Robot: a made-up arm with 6 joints. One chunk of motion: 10 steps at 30 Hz.
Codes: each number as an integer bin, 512 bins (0 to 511) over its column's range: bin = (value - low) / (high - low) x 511, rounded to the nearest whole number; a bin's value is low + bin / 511 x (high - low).
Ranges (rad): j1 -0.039..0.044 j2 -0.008..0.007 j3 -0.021..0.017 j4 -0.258..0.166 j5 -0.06..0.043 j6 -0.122..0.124
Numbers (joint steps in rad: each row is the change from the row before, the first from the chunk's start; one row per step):
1: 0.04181 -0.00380 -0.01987 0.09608 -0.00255 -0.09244
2: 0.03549 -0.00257 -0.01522 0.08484 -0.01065 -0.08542
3: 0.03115 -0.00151 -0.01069 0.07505 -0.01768 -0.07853
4: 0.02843 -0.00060 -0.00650 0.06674 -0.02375 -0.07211
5: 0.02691 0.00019 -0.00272 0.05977 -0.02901 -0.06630
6: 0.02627 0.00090 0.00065 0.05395 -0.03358 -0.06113
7: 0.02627 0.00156 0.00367 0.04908 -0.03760 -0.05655
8: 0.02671 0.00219 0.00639 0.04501 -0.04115 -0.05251
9: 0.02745 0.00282 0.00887 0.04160 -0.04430 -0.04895
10: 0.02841 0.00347 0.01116 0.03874 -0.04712 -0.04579
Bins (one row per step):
1: 498 143 15 427 285 61
2: 459 185 78 413 245 76
3: 432 221 139 401 210 90
4: 415 252 195 391 180 104
5: 406 279 246 383 154 116
6: 402 303 291 376 131 126
7: 402 326 332 370 111 136
8: 405 347 368 365 94 144
9: 409 369 402 361 78 152
10: 415 391 432 358 64 158

